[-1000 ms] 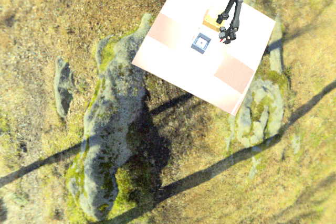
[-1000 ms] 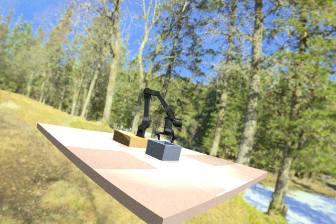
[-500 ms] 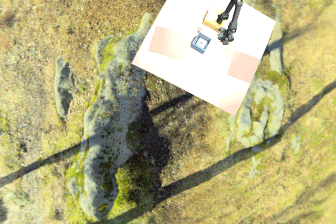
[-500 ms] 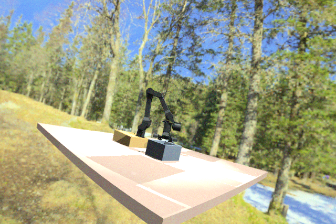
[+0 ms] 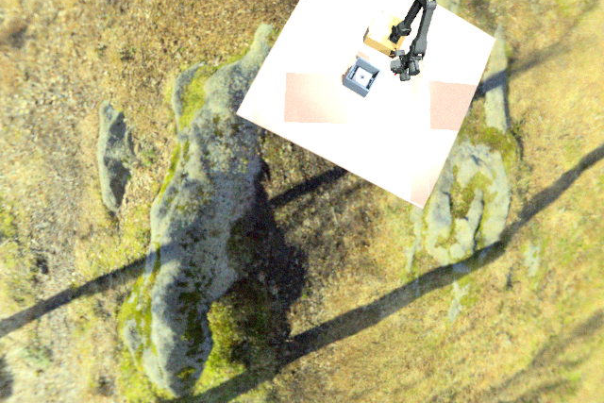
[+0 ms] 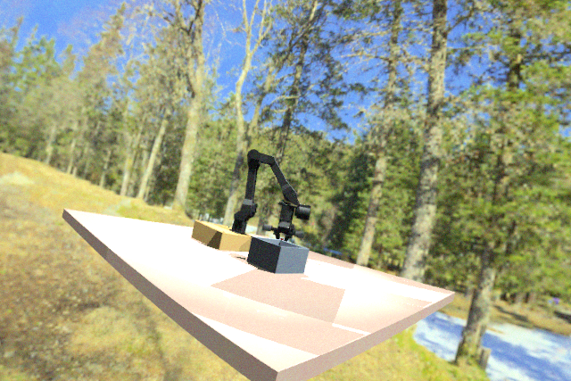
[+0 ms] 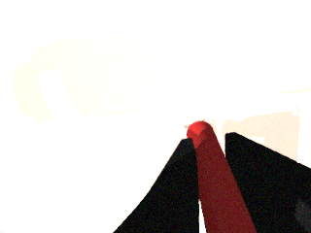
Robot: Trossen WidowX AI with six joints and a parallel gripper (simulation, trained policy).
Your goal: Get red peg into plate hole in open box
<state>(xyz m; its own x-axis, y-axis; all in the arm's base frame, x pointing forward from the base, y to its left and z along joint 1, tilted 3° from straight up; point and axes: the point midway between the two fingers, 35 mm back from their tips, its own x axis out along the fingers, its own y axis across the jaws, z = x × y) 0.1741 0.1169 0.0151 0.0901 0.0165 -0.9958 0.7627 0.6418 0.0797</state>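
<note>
Right now the grey box is 16 cm to the right of my gripper tip, 15 cm ahead of it and 1 cm below it. From my gripper tip the other things lie so: red peg 1 cm to the left, 1 cm behind, 1 cm above.
</note>
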